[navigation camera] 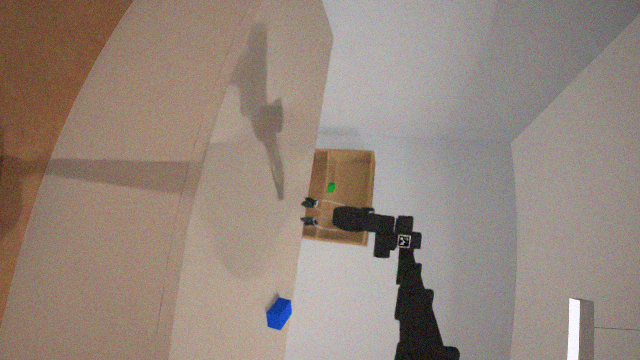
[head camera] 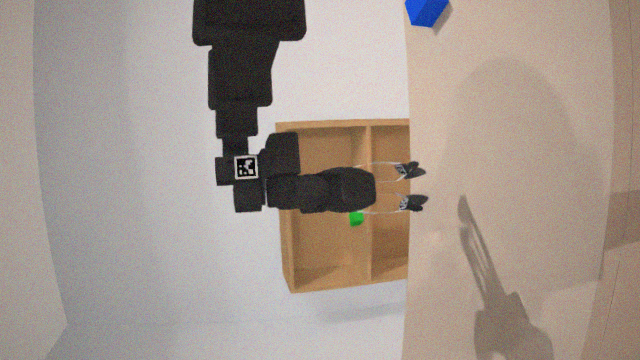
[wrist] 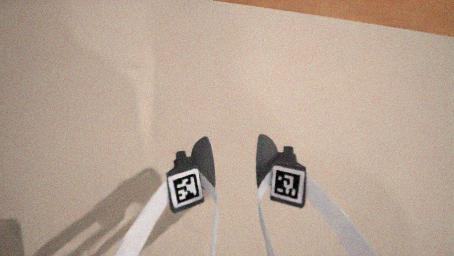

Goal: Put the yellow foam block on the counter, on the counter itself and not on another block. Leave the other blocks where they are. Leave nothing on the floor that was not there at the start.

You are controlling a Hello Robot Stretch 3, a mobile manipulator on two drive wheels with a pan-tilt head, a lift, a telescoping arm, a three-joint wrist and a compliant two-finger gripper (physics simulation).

Scene:
my gripper: navigation camera; head camera; wrist 234,154
same spot on my gripper: (head camera: 408,171) = (navigation camera: 310,221)
same spot on beige counter: (wrist: 102,102) = (navigation camera: 296,162)

